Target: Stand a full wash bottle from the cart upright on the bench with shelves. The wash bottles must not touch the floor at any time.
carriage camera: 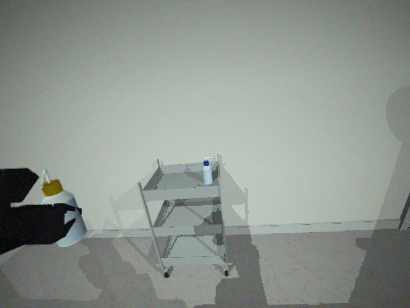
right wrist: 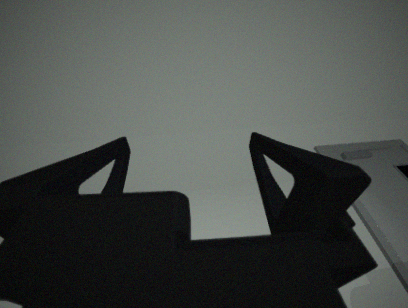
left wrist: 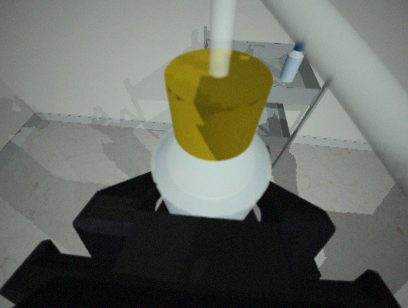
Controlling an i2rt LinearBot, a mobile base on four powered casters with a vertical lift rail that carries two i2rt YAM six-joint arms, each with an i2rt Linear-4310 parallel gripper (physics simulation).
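Places are measured from the left arm's base along level axes (x ahead, y left, z up), in centimetres.
Pixels of known places: left gripper, fingertip midpoint: (carriage camera: 72, 211) (left wrist: 210, 166); right gripper, fingertip midpoint: (right wrist: 190, 141).
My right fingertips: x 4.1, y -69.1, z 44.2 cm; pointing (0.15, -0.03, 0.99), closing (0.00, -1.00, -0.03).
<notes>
Ahead of a thing's pixels: the offset from my right fingertips to its middle. Level surfaces: height alone.
A wash bottle with a yellow cap @(dx +17.8, dy +69.2, dz -23.0 cm) (carriage camera: 70, 220) (left wrist: 212, 175) is held close to upright, leaning a little in the carriage camera. My left gripper (carriage camera: 70, 212) (left wrist: 210, 166) is shut on its body, in the air at the left of the carriage camera, apart from the cart. A blue-capped wash bottle @(dx +84.7, dy +41.1, dz -48.7 cm) (carriage camera: 207, 175) (left wrist: 292, 66) stands on the top shelf of the grey cart (carriage camera: 180, 193) (left wrist: 300, 95). My right gripper (right wrist: 190, 141) is open with nothing between its fingers. The bench with shelves does not show clearly in any view.
The cart has three shelves and stands on the floor @(dz -123.7 cm) (carriage camera: 300, 265) (left wrist: 45, 175) near the pale wall (carriage camera: 300, 125). A grey flat panel with a raised edge (right wrist: 365, 215) shows at the right of the right wrist view; what it belongs to is unclear.
</notes>
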